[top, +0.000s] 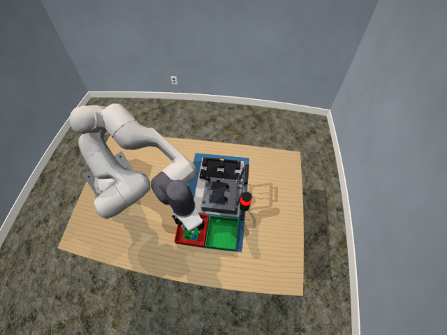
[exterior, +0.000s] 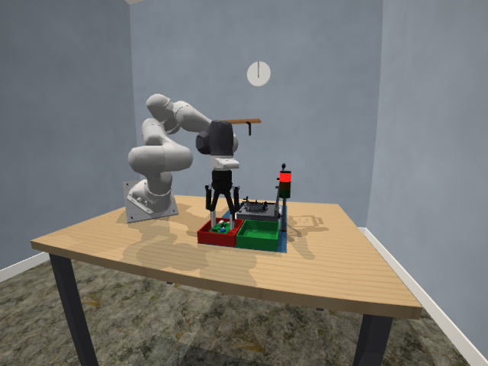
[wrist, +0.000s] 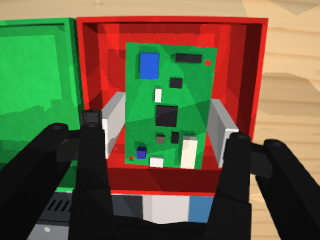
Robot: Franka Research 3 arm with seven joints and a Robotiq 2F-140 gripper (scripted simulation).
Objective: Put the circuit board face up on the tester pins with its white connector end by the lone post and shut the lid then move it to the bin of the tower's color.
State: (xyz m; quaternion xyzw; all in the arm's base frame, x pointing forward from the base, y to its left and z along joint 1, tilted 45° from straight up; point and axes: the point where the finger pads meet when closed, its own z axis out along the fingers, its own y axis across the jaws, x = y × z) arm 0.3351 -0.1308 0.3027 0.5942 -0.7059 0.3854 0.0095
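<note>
My hand is 50 mm above the red bin. Round my hand: tester plate 160 mm ahead, 170 mm to the left, 10 mm above; green circuit board 20 mm below; green bin 140 mm ahead, 40 mm to the right, 50 mm below.
</note>
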